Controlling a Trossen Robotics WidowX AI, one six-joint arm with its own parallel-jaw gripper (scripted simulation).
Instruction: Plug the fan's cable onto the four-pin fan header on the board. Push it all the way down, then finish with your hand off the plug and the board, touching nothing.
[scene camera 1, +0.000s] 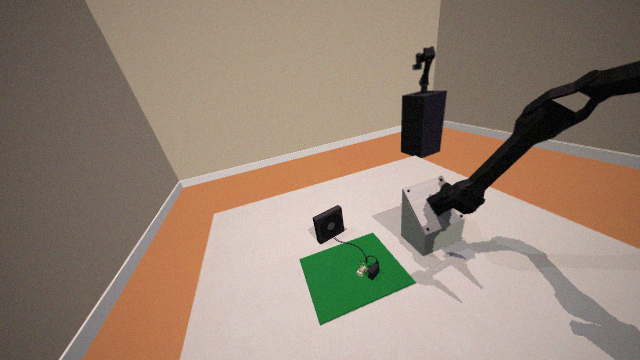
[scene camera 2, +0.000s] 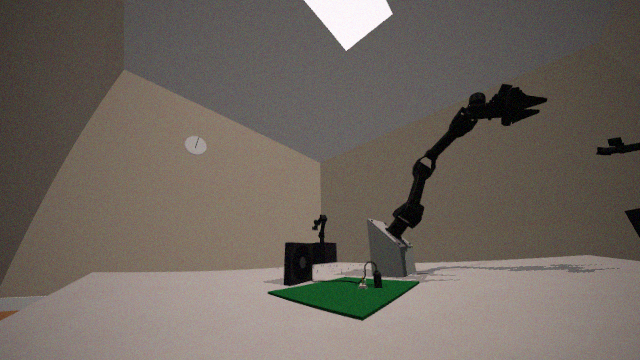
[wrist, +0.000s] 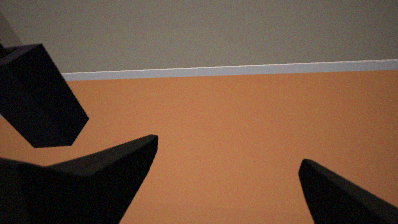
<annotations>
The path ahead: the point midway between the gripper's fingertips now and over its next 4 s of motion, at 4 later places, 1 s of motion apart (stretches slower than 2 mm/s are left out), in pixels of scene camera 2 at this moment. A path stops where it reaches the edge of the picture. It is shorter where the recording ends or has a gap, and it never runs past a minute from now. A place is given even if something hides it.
The gripper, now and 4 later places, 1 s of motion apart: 543, 105; 558, 112; 377, 231; 375, 265; 377, 276
</annotations>
